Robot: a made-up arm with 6 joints. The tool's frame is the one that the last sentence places. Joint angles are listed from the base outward.
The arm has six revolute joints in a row. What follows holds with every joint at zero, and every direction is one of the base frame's. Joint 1 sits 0.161 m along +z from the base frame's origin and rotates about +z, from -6.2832 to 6.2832 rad. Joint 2 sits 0.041 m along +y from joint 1 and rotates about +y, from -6.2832 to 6.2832 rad. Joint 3 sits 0.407 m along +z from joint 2 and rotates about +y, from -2.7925 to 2.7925 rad. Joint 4 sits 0.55 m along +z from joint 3 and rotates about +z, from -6.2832 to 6.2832 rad. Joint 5 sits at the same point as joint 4 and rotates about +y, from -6.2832 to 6.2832 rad. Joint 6 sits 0.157 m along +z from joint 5 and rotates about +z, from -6.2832 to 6.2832 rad. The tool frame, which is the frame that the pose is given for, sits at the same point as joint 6; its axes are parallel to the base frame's.
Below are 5 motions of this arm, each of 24 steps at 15 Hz.
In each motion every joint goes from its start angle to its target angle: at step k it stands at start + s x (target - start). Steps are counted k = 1, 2, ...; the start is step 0. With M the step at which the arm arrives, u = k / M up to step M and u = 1 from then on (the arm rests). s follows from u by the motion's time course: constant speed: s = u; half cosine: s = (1 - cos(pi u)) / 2; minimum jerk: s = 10 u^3 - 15 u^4 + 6 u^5.
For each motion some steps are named. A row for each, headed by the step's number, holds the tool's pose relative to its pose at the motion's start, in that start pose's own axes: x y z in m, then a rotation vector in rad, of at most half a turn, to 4 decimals.
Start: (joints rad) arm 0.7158 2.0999 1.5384 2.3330 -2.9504 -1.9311
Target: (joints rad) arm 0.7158 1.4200 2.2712 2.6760 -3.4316 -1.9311
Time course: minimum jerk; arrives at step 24
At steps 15, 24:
15: 0.0510 -0.0351 0.1882 0.3597 0.1139 -0.2504
24: 0.0731 -0.0247 0.2487 0.5031 0.1371 -0.3448

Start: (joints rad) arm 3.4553 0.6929 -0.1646 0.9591 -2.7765 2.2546
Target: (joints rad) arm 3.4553 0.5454 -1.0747 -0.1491 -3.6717 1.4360
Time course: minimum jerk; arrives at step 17
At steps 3, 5, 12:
3: 0.0117 -0.0152 0.0052 -0.0604 0.0252 0.0213
5: 0.0424 -0.0532 0.0209 -0.2395 0.0843 0.0750
12: 0.1535 -0.2384 0.1382 -1.5176 0.0418 0.3872

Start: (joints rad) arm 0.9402 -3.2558 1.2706 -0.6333 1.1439 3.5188
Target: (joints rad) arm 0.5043 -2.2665 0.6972 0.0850 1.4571 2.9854
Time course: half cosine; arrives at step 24
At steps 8, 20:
8: -0.0175 -0.1500 0.0637 0.2084 -0.1869 -0.1809
20: -0.2424 -0.5693 0.1195 0.8043 -0.6462 -0.7368

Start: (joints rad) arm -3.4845 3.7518 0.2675 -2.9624 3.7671 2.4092
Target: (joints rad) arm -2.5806 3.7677 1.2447 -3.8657 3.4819 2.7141
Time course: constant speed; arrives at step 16
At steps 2, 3, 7, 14, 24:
2: 0.0466 -0.0790 0.0329 -0.0849 0.1218 0.2459
3: 0.0744 -0.1143 0.0510 -0.1314 0.1843 0.3643
7: 0.2070 -0.2226 0.1326 -0.3441 0.4487 0.8003
14: 0.4614 -0.2772 0.2998 -0.8066 0.9853 1.3495
24: 0.5260 -0.2638 0.3505 -0.9524 1.1580 1.4358

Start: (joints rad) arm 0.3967 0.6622 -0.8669 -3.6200 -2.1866 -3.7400
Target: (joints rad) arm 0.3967 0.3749 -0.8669 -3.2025 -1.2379 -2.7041
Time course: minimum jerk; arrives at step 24
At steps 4, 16, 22, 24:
4: -0.0033 -0.0040 -0.0080 0.0110 -0.0439 0.0322
16: -0.0324 -0.0724 -0.2416 -0.1660 -1.0334 0.7342
22: -0.0173 -0.0853 -0.3197 -0.3576 -1.2911 0.8976
24: -0.0167 -0.0856 -0.3216 -0.3632 -1.2972 0.9013

